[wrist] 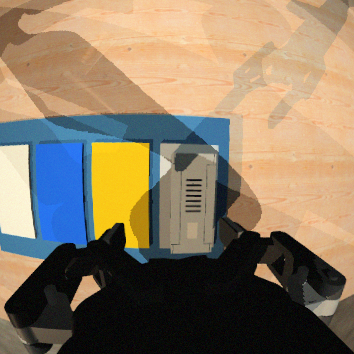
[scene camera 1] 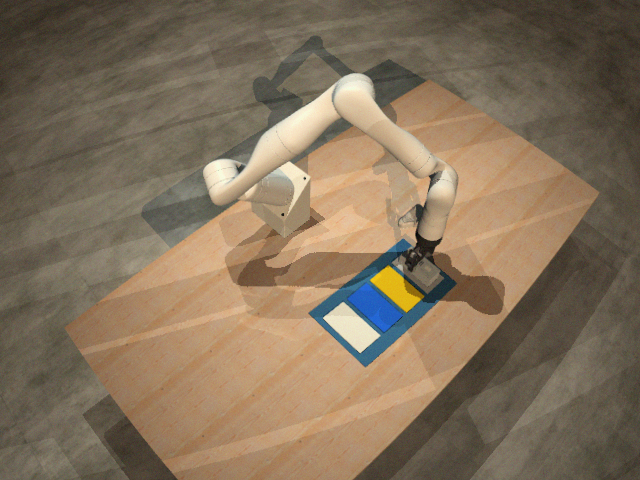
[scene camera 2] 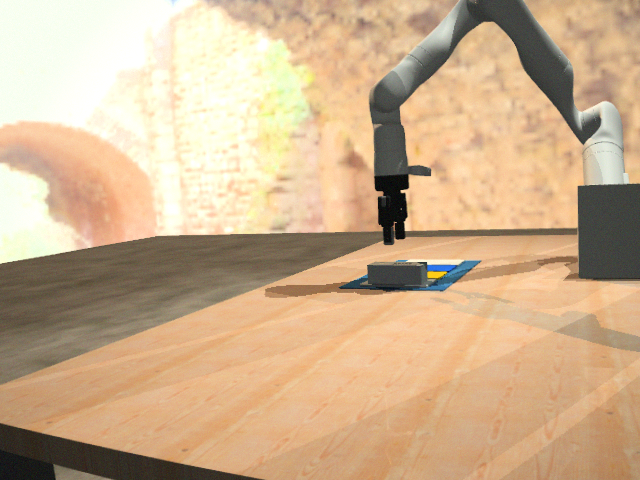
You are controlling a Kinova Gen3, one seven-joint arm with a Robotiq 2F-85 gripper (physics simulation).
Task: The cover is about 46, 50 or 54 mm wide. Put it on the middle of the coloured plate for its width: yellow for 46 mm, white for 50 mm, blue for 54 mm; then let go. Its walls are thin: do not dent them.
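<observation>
The grey cover lies flat, slotted top up, on a light grey plate at one end of the board. It sits toward that plate's right side in the wrist view. My gripper is open and empty, pointing down above the cover and apart from it. In the wrist view the right fingertip is just right of the cover; the left is over the yellow plate. The blue plate is in the middle, the white plate farthest.
The plates lie on a flat dark blue board on the wooden table. The robot's box-shaped base stands well away from the board. Arm shadows cross the board and table.
</observation>
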